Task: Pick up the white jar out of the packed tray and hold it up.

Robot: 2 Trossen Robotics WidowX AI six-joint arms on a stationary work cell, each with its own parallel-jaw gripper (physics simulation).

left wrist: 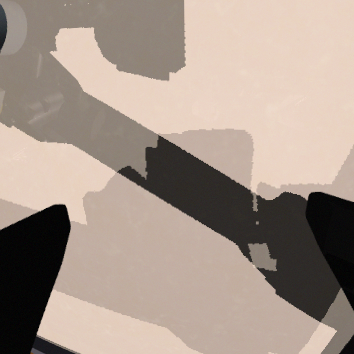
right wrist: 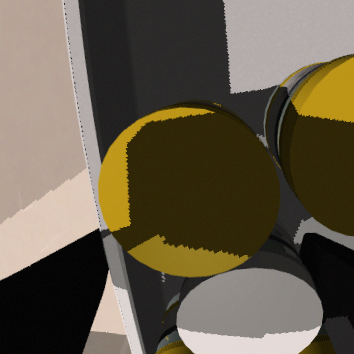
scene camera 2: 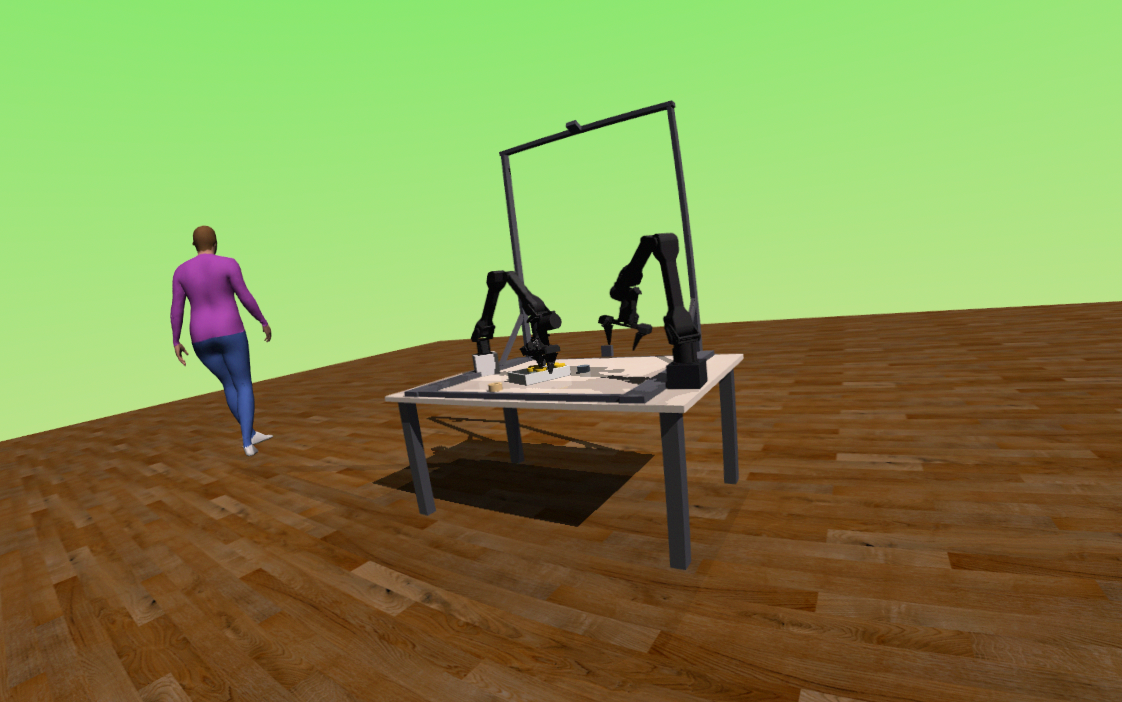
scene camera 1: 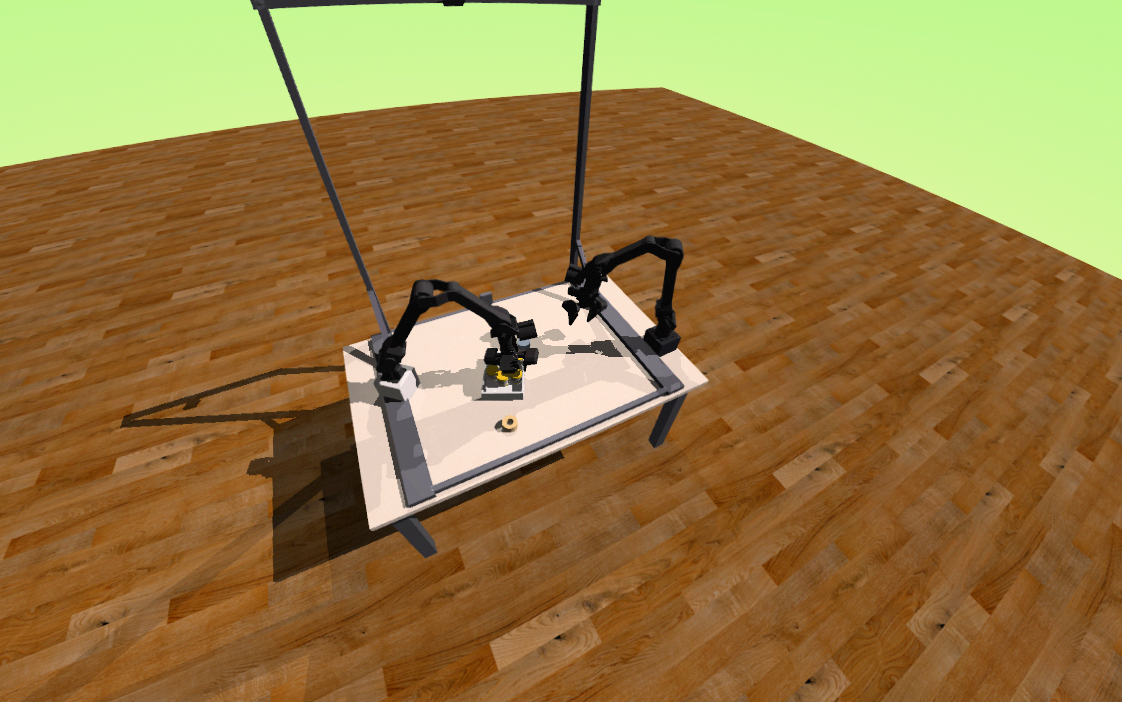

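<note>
The white-lidded jar stands upright among yellow-lidded jars in the packed tray; the right gripper hides it in scene camera 1. One yellow lid stands close beside it, above it in the right wrist view. My right gripper is partly open and empty, low over the tray. In its wrist view one finger shows over the tray's left wall and the other right of the white lid. My left gripper is open and empty above the table, away from the tray.
Another yellow-lidded jar stands at the right of the right wrist view. A tan ring lies on the table near its front edge. A small dark object lies beyond the tray. A person is at the left, away from the table.
</note>
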